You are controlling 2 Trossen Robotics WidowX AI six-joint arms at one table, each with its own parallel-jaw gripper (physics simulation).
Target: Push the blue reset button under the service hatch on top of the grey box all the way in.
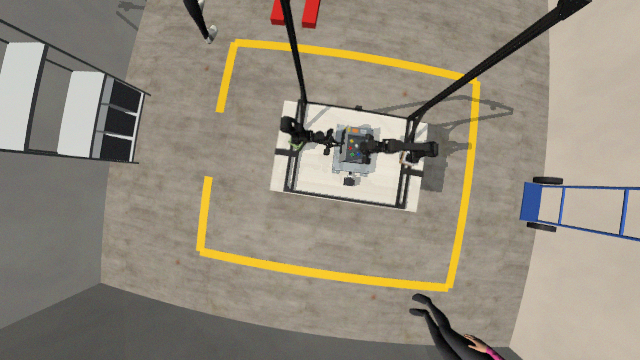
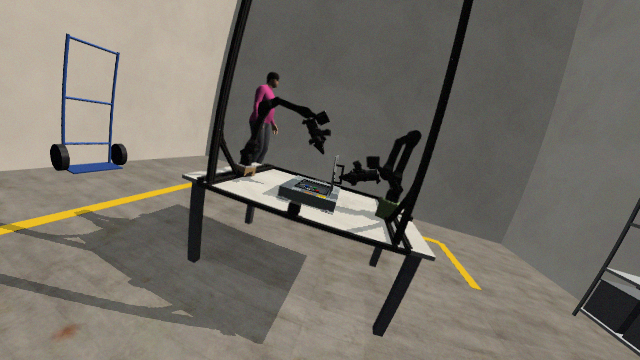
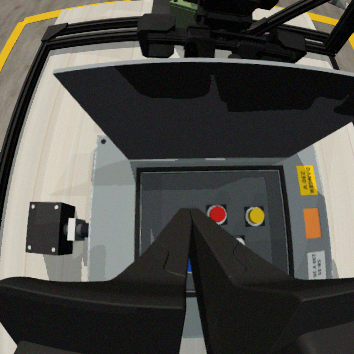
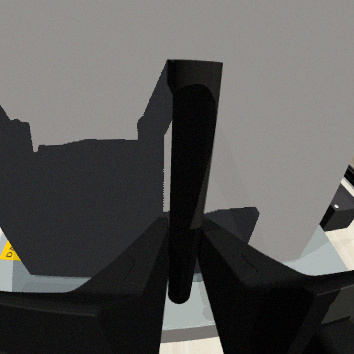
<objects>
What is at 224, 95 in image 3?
A service hatch.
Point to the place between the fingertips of my right gripper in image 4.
180, 224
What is my left gripper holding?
Nothing.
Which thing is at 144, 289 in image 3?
My left gripper.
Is my left gripper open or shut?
Shut.
</objects>
